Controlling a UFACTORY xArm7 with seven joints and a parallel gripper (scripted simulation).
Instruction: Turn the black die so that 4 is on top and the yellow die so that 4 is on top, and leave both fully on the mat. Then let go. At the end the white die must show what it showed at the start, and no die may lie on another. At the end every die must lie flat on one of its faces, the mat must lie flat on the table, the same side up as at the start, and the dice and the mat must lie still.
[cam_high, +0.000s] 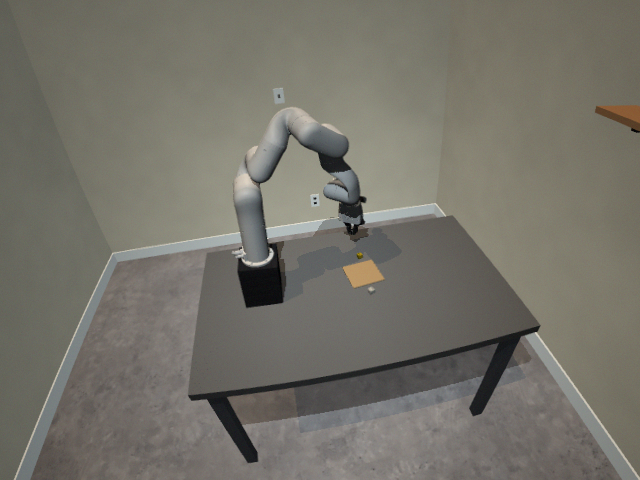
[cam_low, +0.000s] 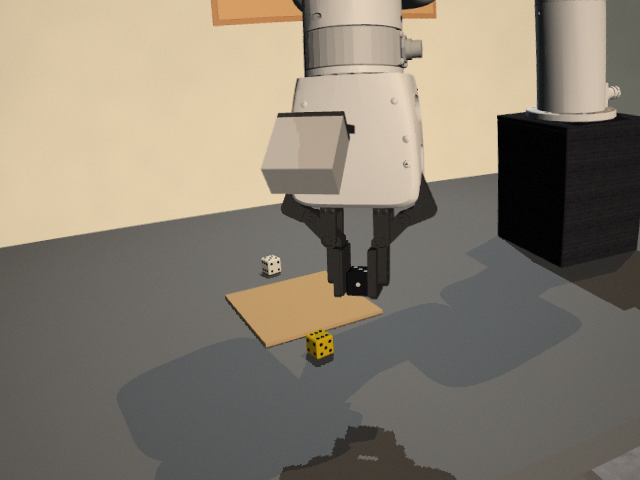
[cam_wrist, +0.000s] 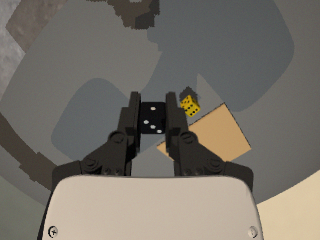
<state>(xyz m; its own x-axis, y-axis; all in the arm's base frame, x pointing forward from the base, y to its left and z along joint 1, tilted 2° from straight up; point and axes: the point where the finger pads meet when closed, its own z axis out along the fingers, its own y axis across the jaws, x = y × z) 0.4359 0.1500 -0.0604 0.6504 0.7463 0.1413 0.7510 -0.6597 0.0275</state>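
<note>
The black die lies 10 mm below my hand. From my hand the other things lie so: tan mat (180 mm to the right, 110 mm below, 20 mm behind); then yellow die (100 mm below, 70 mm to the right, 10 mm ahead); then white die (300 mm to the right, 100 mm below, 30 mm behind).
</note>
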